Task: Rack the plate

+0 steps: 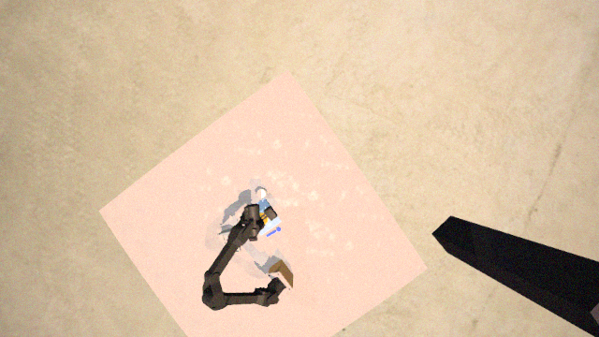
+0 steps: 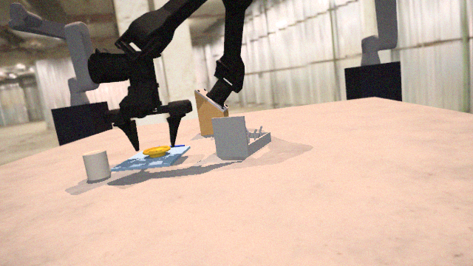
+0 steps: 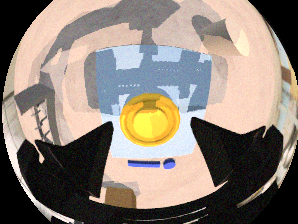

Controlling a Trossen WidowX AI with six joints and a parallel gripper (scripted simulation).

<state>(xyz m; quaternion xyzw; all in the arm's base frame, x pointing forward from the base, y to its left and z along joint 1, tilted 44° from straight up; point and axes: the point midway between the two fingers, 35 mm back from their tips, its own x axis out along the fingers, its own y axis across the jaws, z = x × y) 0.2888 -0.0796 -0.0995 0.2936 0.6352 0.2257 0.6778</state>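
Now: the yellow plate 10 mm below my gripper tip. Also, from my gripper tip: cream cup 90 mm ahead, 90 mm to the right; light blue mat 10 mm to the right, 20 mm below; blue spoon 100 mm behind, 20 mm below.
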